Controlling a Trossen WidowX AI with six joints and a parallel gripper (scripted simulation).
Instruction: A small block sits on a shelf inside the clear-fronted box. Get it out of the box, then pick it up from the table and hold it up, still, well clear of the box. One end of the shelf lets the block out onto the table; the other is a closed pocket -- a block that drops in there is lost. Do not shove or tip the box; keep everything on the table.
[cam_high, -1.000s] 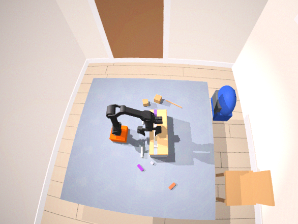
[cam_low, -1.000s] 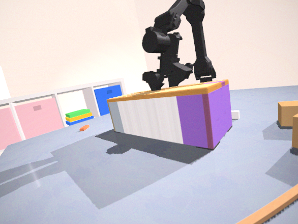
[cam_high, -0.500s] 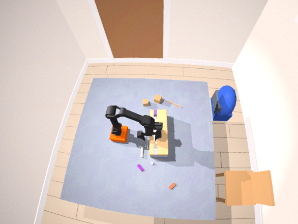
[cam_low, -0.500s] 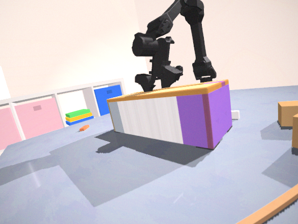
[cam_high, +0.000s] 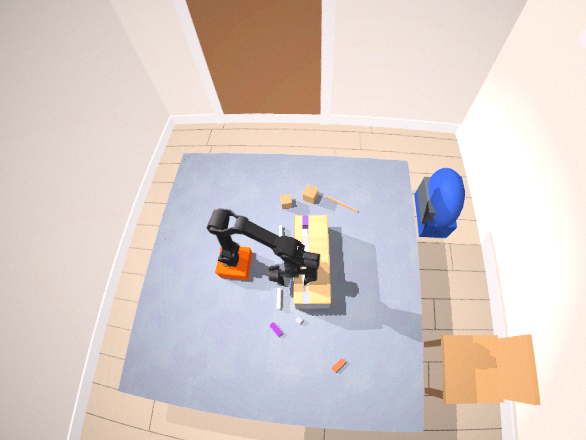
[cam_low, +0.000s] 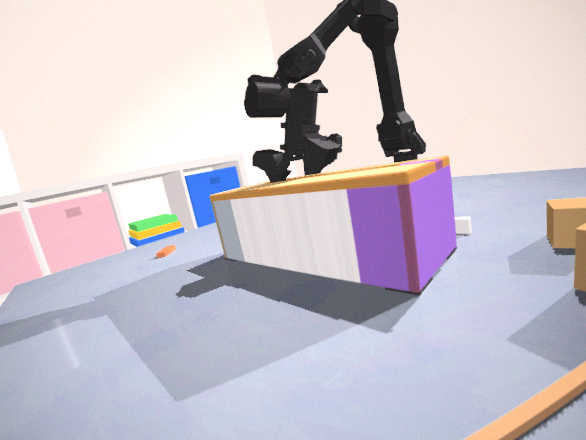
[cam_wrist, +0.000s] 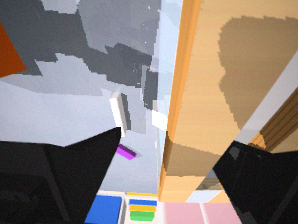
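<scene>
Now: the tan block 50 mm ahead of my gripper tip, 20 mm to the right of it and 10 mm below it. Also, from my gripper tip: long box 110 mm to the left, 30 mm below, 30 mm ahead; then grey metal block 130 mm to the right, 80 mm below, 20 mm ahead; then thin stick 430 mm to the left, 220 mm ahead, 80 mm below.
</scene>
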